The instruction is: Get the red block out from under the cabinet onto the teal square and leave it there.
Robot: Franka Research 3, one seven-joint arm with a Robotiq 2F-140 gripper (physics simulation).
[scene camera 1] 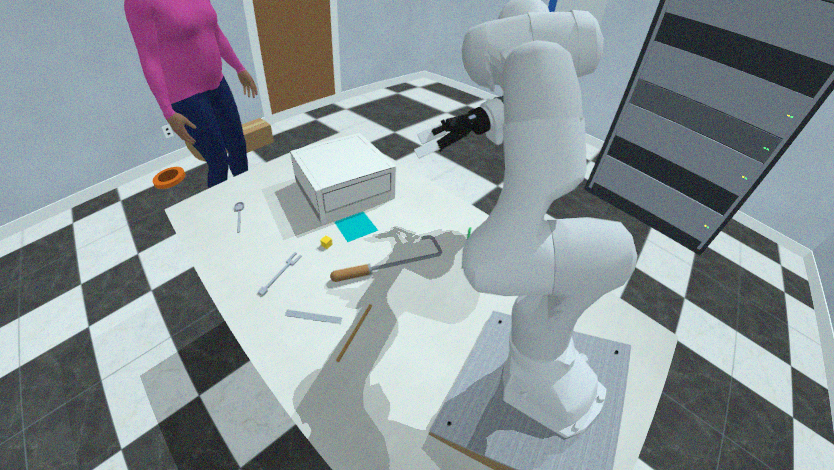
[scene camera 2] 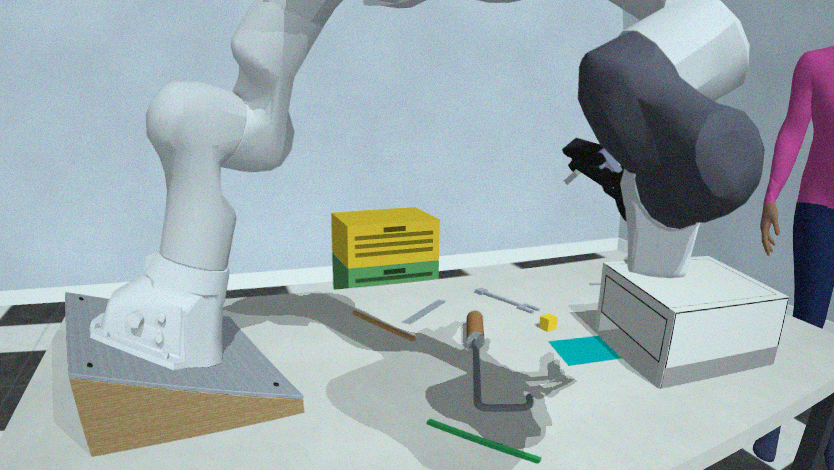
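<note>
The white cabinet (scene camera 1: 351, 156) (scene camera 2: 723, 329) stands on the table, a drawer outline on its front. The teal square (scene camera 1: 356, 227) (scene camera 2: 583, 350) lies flat right at the foot of that front. The red block does not show in either view; the space under the cabinet is hidden. My gripper (scene camera 1: 421, 144) is open and empty, raised well above the table, to the right of the cabinet in the scene camera 1 view. In the scene camera 2 view the arm's wrist partly hides the gripper, whose black fingers show above and behind the cabinet's front edge.
A hooked tool with a wooden handle (scene camera 1: 350, 272) (scene camera 2: 475, 324) lies near the teal square. A yellow cube (scene camera 1: 325, 242) (scene camera 2: 548, 322), a wrench-like tool (scene camera 1: 278, 274) (scene camera 2: 506, 300), a grey strip (scene camera 1: 313, 317) (scene camera 2: 424, 311), a brown stick (scene camera 1: 354, 332) (scene camera 2: 384, 325), a green stick (scene camera 2: 483, 440) and a spoon (scene camera 1: 238, 216) lie around.
</note>
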